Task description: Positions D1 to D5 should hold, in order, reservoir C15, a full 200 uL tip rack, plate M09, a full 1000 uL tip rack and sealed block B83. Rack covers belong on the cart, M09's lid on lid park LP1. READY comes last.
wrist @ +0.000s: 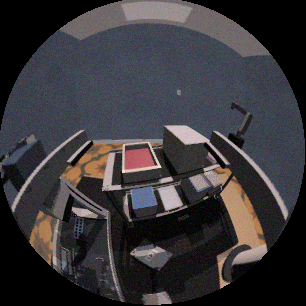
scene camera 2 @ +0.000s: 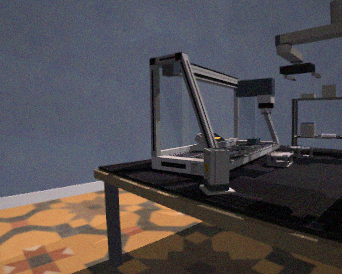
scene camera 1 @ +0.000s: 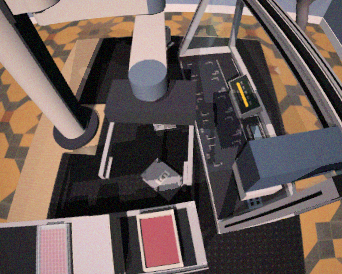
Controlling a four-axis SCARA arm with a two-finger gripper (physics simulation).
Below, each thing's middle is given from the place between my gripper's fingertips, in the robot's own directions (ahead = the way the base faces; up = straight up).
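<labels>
Red-topped tip rack (scene camera 1: 158, 236): 110 mm below my hand, 100 mm to the right of it, 30 mm ahead of it. Green-buttoned device (scene camera 2: 219, 160), also relative to my hand: 1020 mm to the left, 410 mm below, 70 mm behind.
</labels>
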